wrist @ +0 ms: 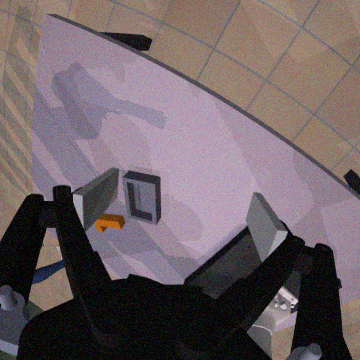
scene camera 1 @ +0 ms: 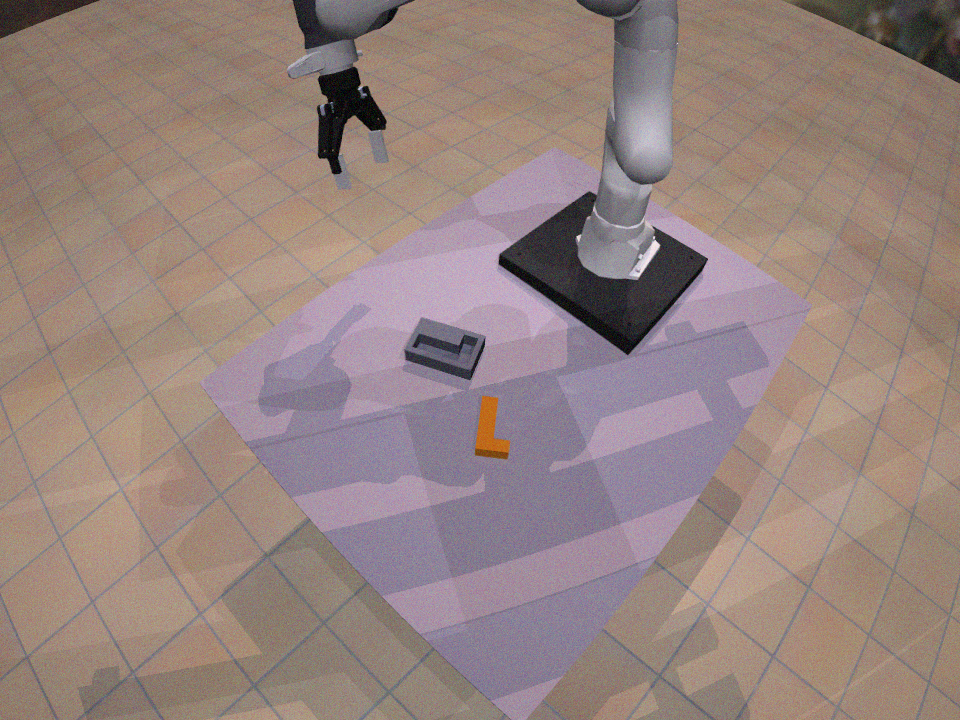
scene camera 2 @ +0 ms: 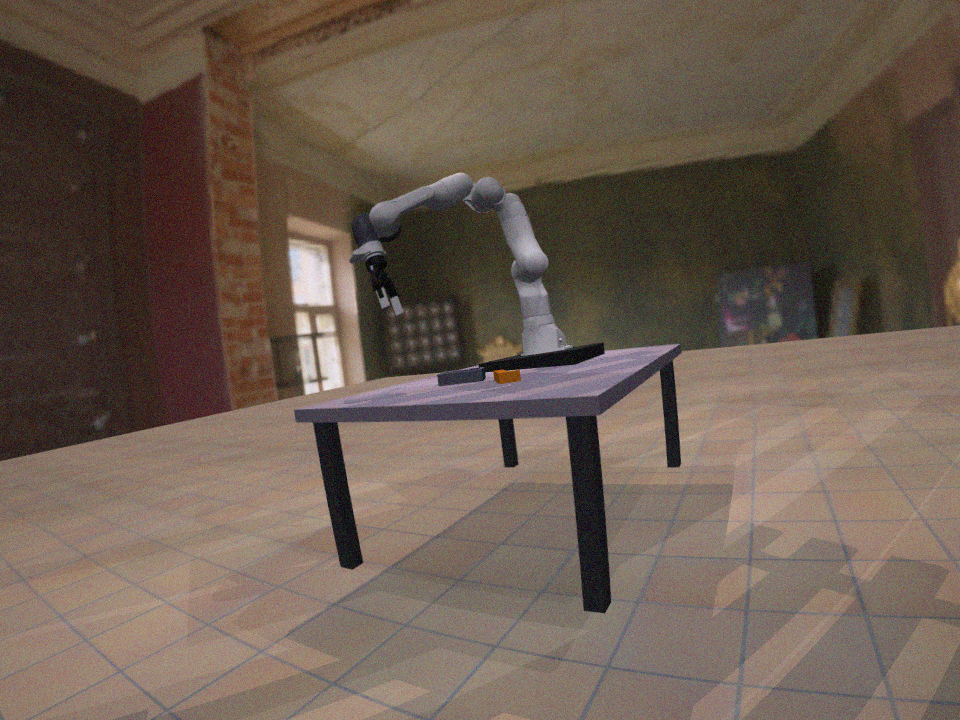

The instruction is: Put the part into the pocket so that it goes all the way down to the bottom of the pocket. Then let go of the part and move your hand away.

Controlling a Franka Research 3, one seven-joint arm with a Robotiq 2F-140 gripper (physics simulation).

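The part, an orange L-shaped block [scene camera 1: 486,427] [scene camera 2: 507,376] [wrist: 113,221], lies flat on the table. The pocket is an L-shaped recess in a dark grey block [scene camera 1: 435,362] [scene camera 2: 461,377] [wrist: 156,200], which stands a short way from the part, apart from it; I see no part in the recess. My gripper [scene camera 1: 361,168] [scene camera 2: 390,305] [wrist: 182,194] is open and empty, high above the table level and well away from both. In the wrist view the left finger reaches close to the image of the part, whose left end lies by the finger's edge.
The lilac table [scene camera 1: 535,558] [scene camera 2: 465,409] [wrist: 200,135] carries the arm's black base plate [scene camera 1: 554,286] [scene camera 2: 546,358] [wrist: 225,265], on the far side of the grey block from the viewer in scene camera 1. Arm shadows fall across the table. A tiled floor surrounds it.
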